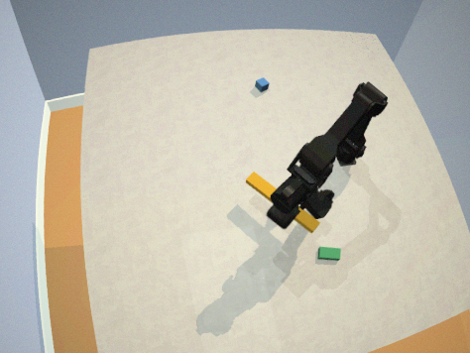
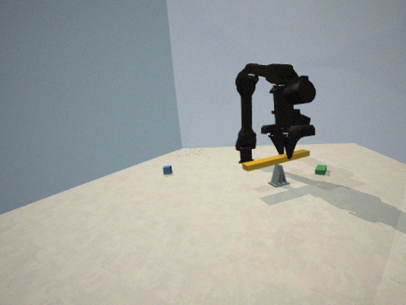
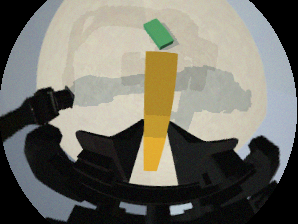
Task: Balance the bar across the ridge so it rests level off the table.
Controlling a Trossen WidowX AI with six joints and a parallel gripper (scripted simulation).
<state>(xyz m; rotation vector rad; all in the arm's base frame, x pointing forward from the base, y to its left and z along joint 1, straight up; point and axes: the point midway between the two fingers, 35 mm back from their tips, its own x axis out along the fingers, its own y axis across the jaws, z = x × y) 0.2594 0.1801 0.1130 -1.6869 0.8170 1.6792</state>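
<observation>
The yellow bar lies 2 cm ahead of my gripper tip and 2 cm to the right of it. Also, from my gripper tip: blue cube (5 cm behind, 49 cm to the right, 6 cm below); green block (10 cm behind, 13 cm to the left, 7 cm below).
</observation>
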